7 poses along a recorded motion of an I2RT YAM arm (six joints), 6.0 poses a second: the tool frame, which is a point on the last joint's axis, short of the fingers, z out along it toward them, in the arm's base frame.
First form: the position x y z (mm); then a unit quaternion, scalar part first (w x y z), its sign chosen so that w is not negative.
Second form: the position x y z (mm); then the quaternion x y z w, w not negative. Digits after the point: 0 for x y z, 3 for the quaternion.
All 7 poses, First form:
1: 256 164 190 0.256 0.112 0.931 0.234
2: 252 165 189 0.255 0.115 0.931 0.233
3: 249 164 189 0.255 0.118 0.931 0.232
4: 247 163 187 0.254 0.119 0.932 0.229
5: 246 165 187 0.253 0.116 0.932 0.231
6: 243 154 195 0.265 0.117 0.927 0.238
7: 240 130 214 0.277 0.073 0.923 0.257
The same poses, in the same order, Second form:
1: 256 164 190 0.112 0.931 0.234 0.256
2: 252 165 189 0.115 0.931 0.233 0.255
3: 249 164 189 0.118 0.931 0.232 0.255
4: 247 163 187 0.119 0.932 0.229 0.254
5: 246 165 187 0.116 0.932 0.231 0.253
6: 243 154 195 0.117 0.927 0.238 0.265
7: 240 130 214 0.073 0.923 0.257 0.277
